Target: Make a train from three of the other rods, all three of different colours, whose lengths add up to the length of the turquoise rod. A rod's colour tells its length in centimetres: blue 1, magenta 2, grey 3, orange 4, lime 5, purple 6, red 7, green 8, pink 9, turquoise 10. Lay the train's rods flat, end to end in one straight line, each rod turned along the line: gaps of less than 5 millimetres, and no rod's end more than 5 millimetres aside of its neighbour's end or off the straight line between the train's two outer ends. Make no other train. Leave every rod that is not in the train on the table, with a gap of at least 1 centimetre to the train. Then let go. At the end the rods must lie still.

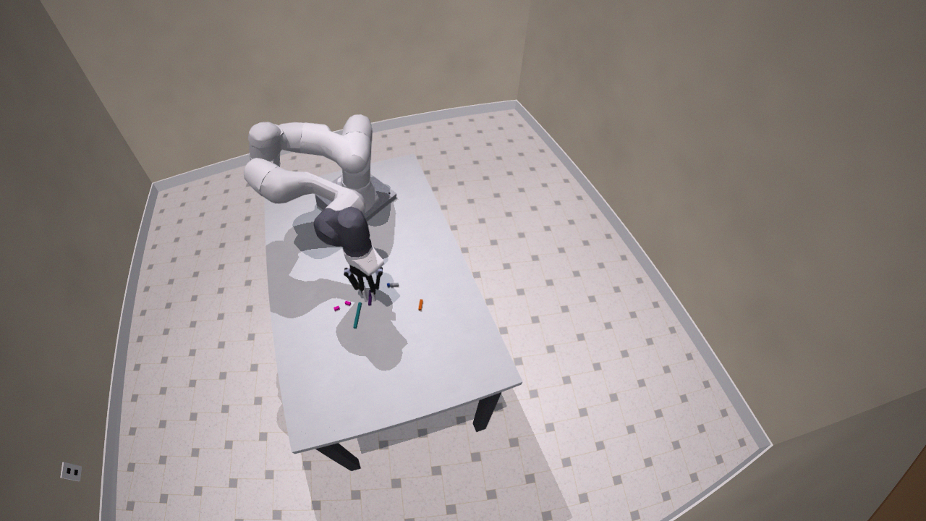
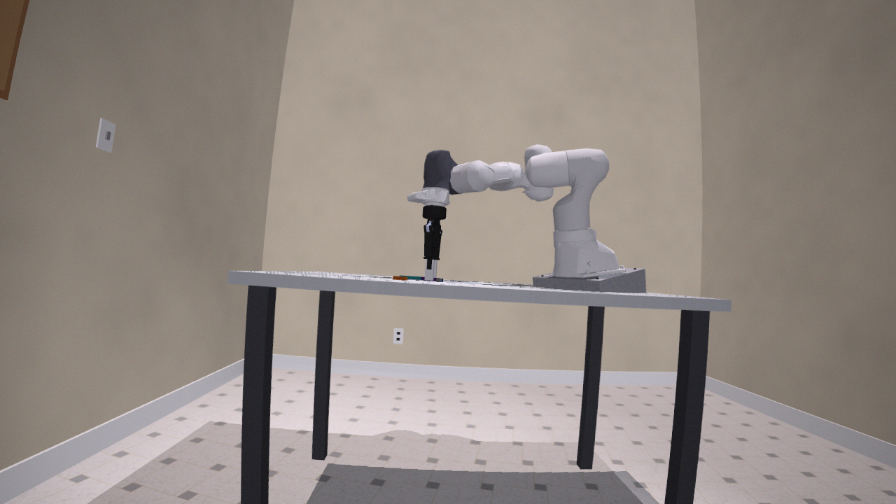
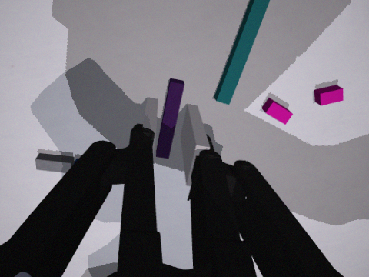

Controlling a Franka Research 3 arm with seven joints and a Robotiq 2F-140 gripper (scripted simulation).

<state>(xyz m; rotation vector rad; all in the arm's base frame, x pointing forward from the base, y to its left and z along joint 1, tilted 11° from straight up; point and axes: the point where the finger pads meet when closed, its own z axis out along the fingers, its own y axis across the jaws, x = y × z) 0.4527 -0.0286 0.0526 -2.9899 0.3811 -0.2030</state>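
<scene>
The purple rod lies 30 mm below my hand. From my hand the other things lie so: turquoise rod (60 mm to the right, 60 mm ahead, 30 mm below); grey rod (100 mm to the left, 30 mm below, 30 mm behind); blue rod (70 mm to the left, 40 mm behind, 30 mm below).
</scene>
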